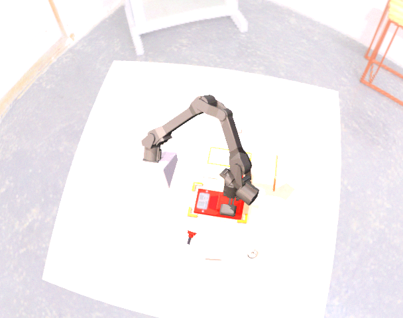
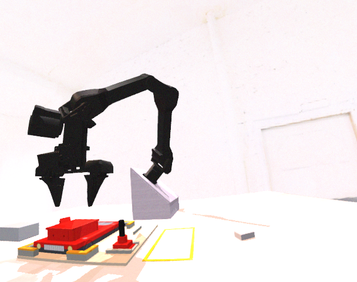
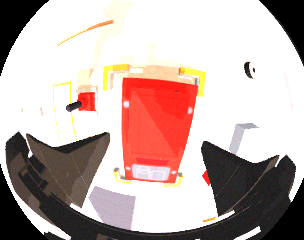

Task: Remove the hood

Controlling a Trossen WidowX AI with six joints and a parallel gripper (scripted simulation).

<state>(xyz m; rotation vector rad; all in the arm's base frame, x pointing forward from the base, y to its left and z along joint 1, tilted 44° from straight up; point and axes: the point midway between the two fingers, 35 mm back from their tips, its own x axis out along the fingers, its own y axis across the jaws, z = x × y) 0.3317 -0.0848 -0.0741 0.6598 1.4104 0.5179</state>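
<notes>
My gripper tip is now 5 cm above the hood.
</notes>
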